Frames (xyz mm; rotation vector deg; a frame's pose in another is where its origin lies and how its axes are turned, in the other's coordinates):
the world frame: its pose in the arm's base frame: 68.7 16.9 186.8 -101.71 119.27 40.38
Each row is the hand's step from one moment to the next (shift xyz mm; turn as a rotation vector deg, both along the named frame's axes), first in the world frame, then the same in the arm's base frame.
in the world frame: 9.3 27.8 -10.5 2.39 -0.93 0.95
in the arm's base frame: -28.1 -10.5 8.3 0.41 -1.55 -2.22
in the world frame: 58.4 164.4 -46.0 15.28 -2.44 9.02
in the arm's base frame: -168.2 -55.8 33.7 -1.05 -7.88 -16.05
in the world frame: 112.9 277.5 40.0 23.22 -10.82 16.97
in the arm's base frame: -295.5 -40.9 -48.3 5.13 -10.94 -28.25
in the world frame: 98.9 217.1 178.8 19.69 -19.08 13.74
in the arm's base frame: -244.4 41.0 -165.8 14.11 -10.71 -25.03
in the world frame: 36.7 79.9 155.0 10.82 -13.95 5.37
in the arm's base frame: -96.8 64.3 -135.1 11.32 -7.47 -12.51
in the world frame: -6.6 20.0 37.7 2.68 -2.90 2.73
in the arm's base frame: -21.3 28.5 -24.5 2.15 -1.01 -4.17
